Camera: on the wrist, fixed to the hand. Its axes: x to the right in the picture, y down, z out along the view.
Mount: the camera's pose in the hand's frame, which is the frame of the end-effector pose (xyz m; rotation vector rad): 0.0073 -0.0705 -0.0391 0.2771 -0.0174 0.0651
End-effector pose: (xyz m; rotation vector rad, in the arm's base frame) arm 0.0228 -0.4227 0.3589 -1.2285 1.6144 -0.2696
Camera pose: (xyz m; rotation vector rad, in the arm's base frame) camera 0.0318 -0.4752 0.4198 -0.9628 1.5404 -0.4250
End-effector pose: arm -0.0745 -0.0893 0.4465 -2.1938 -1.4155 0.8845
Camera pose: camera -0.0926 -0.0524 0.5163 -2.0361 -1.1560 1.0559
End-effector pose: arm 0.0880 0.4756 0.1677 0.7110 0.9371 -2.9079
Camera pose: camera 0.0880 0.5562 0.1755 0.7094 0.5025 -3.0111
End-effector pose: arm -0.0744 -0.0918 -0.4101 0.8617 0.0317 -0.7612
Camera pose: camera -0.1020 -0.0978 -0.4860 1.1138 -0.1194 -0.7216
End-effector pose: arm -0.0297 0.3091 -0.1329 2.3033 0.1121 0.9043
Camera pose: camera -0.0384 0.3878 -0.1497 2.5833 0.1648 0.9514
